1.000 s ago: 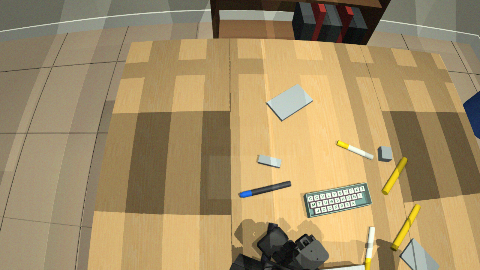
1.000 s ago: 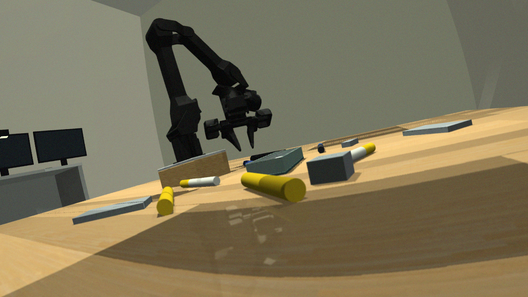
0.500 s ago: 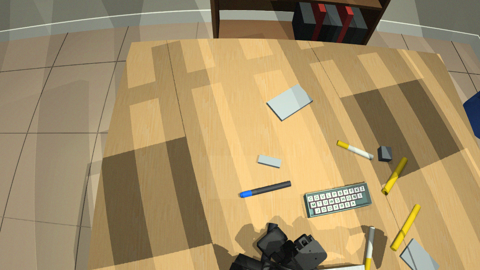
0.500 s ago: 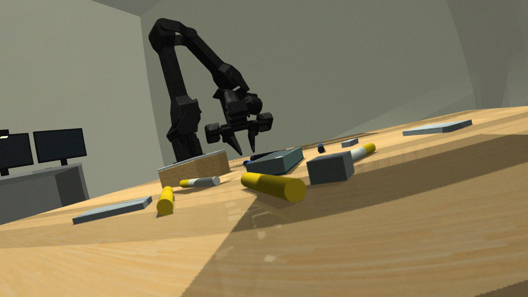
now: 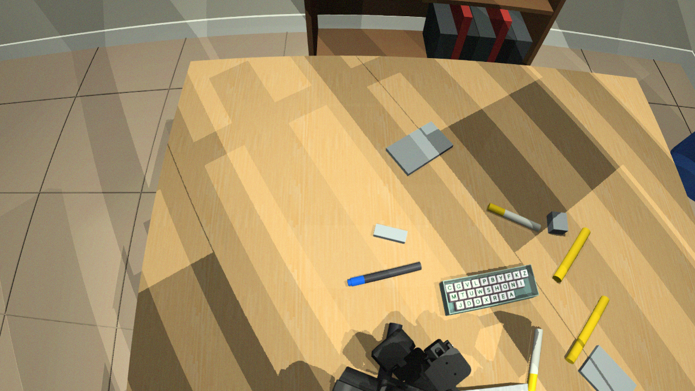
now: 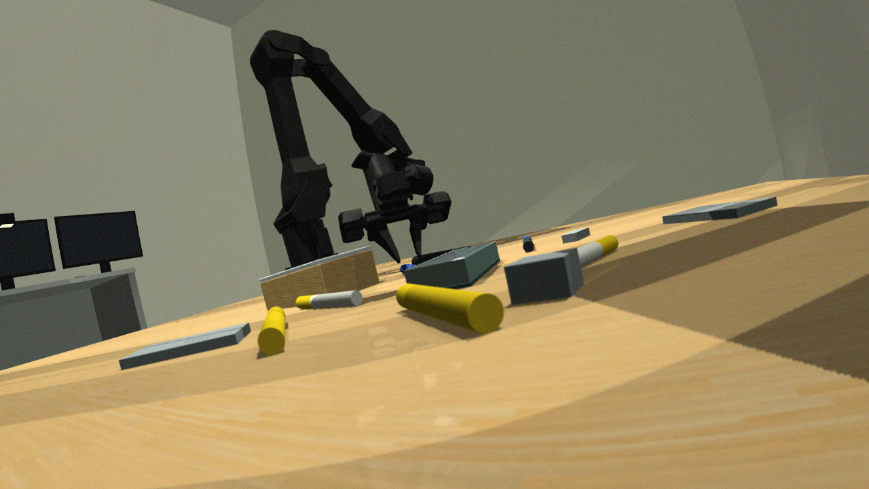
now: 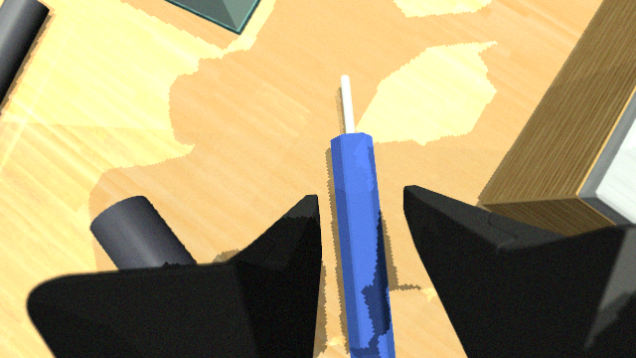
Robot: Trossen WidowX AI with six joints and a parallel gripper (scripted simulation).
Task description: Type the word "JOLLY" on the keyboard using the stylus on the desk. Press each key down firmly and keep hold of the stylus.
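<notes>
My gripper tip is now 10 mm short of the stylus, 10 mm to the left of it and 20 mm above it. Round my gripper tip: blue-capped pen 170 mm ahead, 90 mm to the left, 20 mm below; then dark cylinder 20 mm ahead, 70 mm to the left, 10 mm below; then stylus tip 30 mm ahead, 40 mm to the right, 20 mm below.
</notes>
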